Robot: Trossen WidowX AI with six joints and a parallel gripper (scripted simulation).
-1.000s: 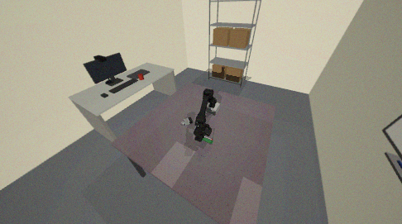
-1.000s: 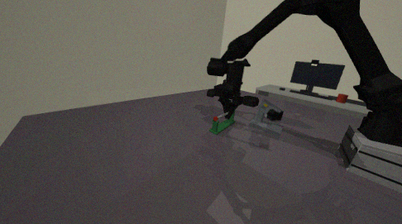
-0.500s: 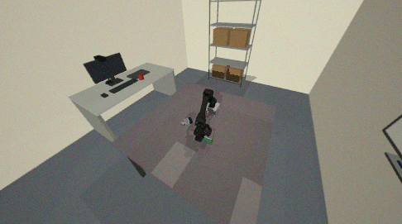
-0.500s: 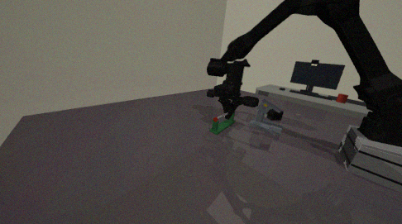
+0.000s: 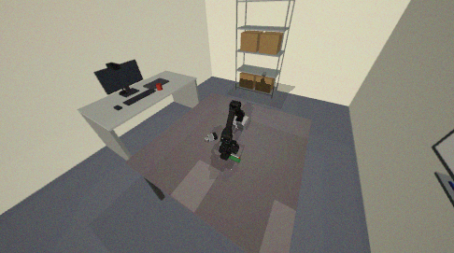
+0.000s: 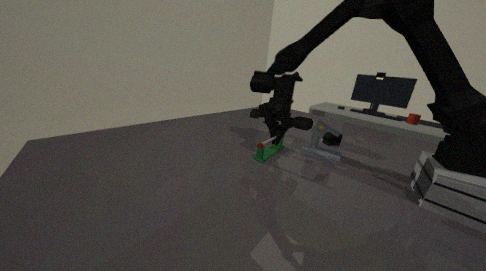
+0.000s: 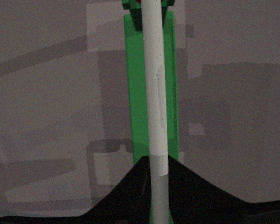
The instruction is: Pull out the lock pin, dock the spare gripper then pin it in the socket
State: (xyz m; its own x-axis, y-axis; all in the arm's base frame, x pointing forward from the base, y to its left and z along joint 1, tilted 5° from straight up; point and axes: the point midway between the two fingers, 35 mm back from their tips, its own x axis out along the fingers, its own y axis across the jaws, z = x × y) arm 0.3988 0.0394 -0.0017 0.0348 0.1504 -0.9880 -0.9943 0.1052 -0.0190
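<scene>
The green cradle lies 20 mm to the left of my gripper tip. Also, from my gripper tip: mount 120 mm behind, 90 mm to the right, 30 mm above; spare gripper 130 mm behind, 240 mm to the right.
</scene>
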